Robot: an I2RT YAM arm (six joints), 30 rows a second.
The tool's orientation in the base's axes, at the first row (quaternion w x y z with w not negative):
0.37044, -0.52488, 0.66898, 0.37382
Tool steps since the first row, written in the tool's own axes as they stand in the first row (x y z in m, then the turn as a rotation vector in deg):
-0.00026, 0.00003, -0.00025, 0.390, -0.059, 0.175
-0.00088, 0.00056, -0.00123, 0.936, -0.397, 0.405
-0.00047, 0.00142, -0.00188, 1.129, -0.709, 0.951
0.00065, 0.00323, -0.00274, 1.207, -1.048, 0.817
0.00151, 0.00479, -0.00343, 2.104, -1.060, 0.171
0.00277, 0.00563, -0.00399, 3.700, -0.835, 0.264
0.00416, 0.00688, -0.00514, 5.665, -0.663, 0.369
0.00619, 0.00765, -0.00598, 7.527, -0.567, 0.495
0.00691, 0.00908, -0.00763, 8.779, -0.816, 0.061
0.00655, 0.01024, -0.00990, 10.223, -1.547, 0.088
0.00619, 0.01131, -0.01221, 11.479, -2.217, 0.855
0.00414, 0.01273, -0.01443, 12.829, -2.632, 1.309
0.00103, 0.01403, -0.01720, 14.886, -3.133, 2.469
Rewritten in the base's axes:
-0.00001, -0.00011, 0.00035, 0.008, -0.020, -0.431
-0.00052, -0.00062, 0.00139, 0.267, -0.105, -1.056
-0.00150, -0.00123, 0.00141, 0.595, 0.245, -1.506
-0.00356, -0.00216, 0.00100, 0.900, 0.035, -1.553
-0.00531, -0.00288, 0.00072, 0.688, -0.923, -2.063
-0.00641, -0.00377, -0.00005, 0.199, -1.481, -3.496
-0.00799, -0.00517, -0.00064, -0.302, -2.194, -5.269
-0.00919, -0.00665, -0.00198, -0.708, -2.857, -6.968
-0.01089, -0.00818, -0.00172, -0.727, -3.818, -7.914
-0.01219, -0.00985, -0.00026, -0.260, -4.532, -9.290
-0.01342, -0.01157, 0.00121, 0.256, -4.498, -10.822
-0.01468, -0.01243, 0.00418, 0.473, -4.739, -12.270
-0.01569, -0.01335, 0.00832, 0.724, -4.667, -14.670

